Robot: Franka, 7 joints.
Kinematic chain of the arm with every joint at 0, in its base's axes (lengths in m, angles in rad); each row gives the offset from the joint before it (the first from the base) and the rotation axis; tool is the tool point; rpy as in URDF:
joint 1: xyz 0 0 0.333 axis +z
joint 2: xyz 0 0 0 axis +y
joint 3: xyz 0 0 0.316 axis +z
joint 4: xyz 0.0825 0 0 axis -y
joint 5: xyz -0.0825 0 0.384 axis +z
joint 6: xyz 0 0 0 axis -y
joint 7: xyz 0.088 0 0 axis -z
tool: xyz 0 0 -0.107 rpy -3.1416 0 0
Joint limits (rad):
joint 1: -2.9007..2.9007
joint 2: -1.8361..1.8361
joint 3: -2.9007..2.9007
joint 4: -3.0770..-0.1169
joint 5: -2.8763..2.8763
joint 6: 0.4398..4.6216
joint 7: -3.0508..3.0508
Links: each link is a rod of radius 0.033 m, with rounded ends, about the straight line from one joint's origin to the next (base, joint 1, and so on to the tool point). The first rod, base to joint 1, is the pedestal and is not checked.
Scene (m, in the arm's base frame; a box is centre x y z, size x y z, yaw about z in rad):
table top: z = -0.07
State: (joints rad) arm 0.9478 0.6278 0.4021 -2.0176 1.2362 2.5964 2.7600
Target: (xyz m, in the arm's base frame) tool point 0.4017 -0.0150 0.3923
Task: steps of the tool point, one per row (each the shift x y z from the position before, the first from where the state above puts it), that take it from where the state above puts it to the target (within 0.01 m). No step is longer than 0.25 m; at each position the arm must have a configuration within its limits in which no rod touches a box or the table.
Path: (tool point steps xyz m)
1: 0.1599 -0.1027 0.0725
2: 0.1034 -0.1513 0.0739
3: 0.0312 -0.1717 0.0613
4: -0.0378 -0.1580 0.0368

